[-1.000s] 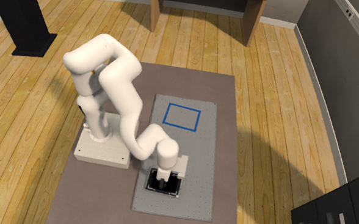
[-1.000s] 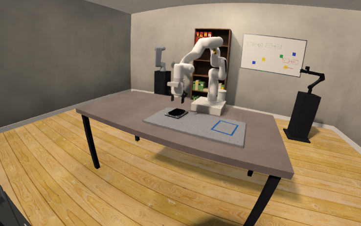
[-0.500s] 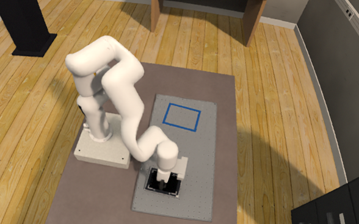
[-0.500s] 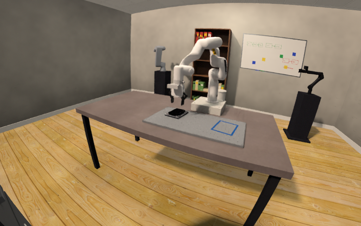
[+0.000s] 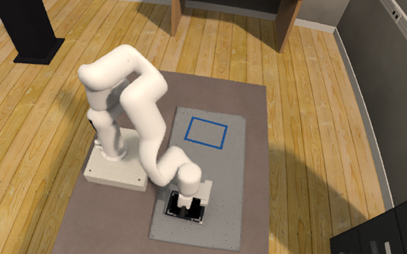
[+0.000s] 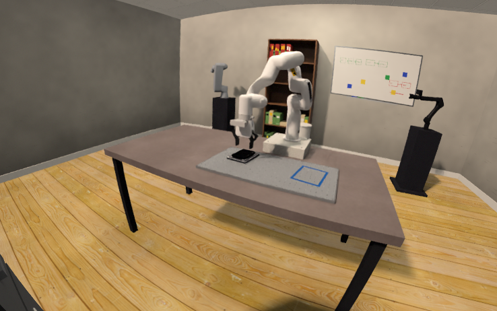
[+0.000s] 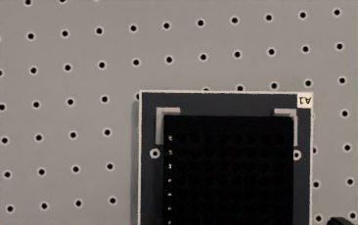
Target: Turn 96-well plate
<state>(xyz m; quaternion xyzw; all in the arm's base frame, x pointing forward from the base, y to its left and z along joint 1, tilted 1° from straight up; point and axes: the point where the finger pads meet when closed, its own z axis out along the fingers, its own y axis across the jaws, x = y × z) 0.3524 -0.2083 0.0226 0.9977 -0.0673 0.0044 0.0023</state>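
The black 96-well plate lies 5 cm below my hand. Round my hand: plate nest N1 (7 cm below).
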